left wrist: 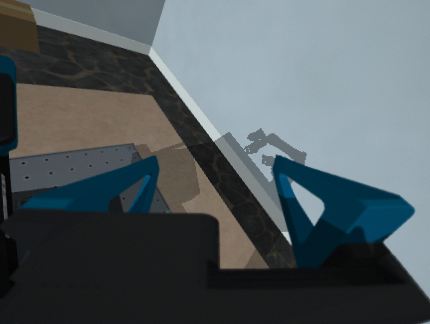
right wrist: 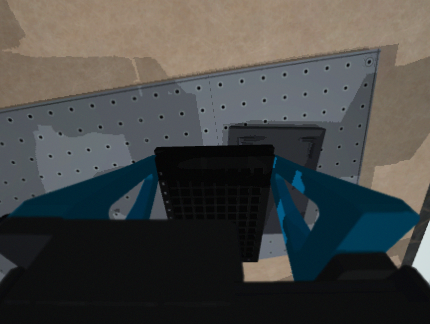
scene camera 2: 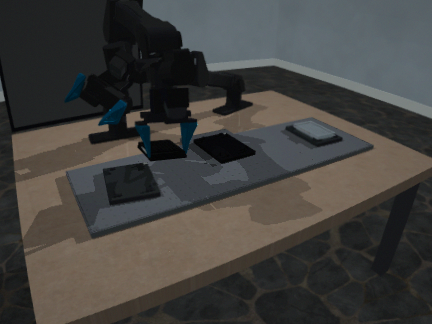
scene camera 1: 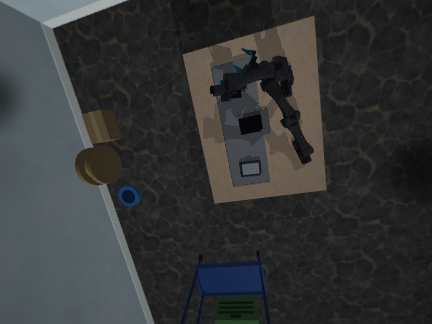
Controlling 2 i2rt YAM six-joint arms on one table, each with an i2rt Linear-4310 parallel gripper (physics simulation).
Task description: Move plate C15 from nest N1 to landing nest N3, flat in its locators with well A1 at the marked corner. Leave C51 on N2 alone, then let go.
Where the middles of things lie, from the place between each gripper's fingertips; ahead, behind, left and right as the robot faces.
Labels:
Now: right hand 5 cm past the black grid tray [right wrist: 232, 182], 1 cm to the right of it and 1 cm above it.
My left gripper is now 150 mm to the right of the black grid tray, 100 mm above it and 90 mm short of it.

